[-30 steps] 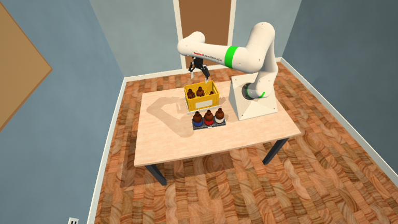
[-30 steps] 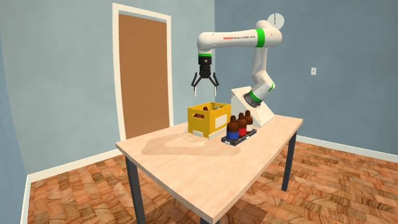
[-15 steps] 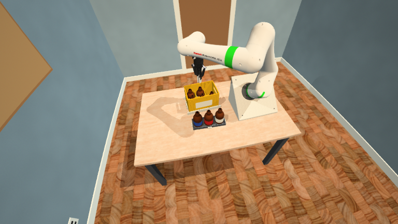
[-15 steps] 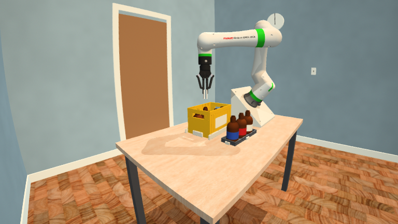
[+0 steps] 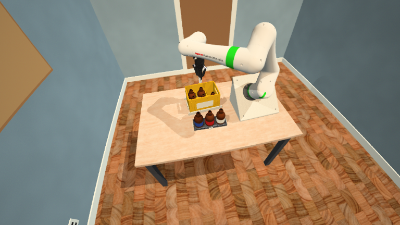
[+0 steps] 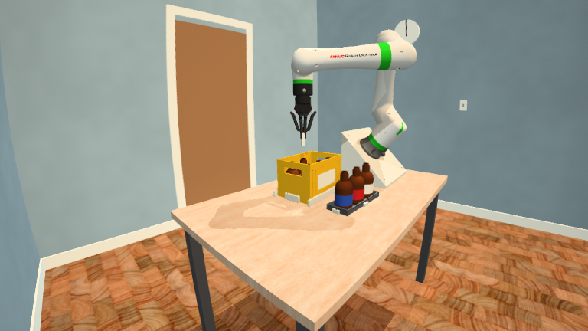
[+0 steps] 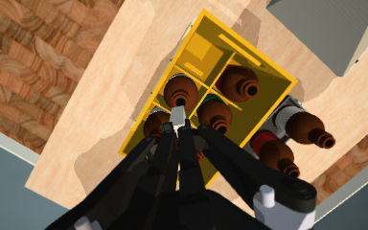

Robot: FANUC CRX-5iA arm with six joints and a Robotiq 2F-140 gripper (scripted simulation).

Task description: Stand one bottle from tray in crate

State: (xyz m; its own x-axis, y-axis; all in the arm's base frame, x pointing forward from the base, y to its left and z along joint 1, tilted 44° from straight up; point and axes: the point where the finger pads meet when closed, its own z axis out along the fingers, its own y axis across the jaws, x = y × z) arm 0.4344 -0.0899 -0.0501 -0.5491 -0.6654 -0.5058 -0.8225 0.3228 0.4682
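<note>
The blue-labelled bottle is 4 cm ahead of my hand, 28 cm to the left of it and 17 cm below it. From my hand the other things lie so: yellow crate 1 cm behind, 4 cm to the left, 17 cm below; then dark tray 5 cm behind, 28 cm to the left, 25 cm below.
</note>
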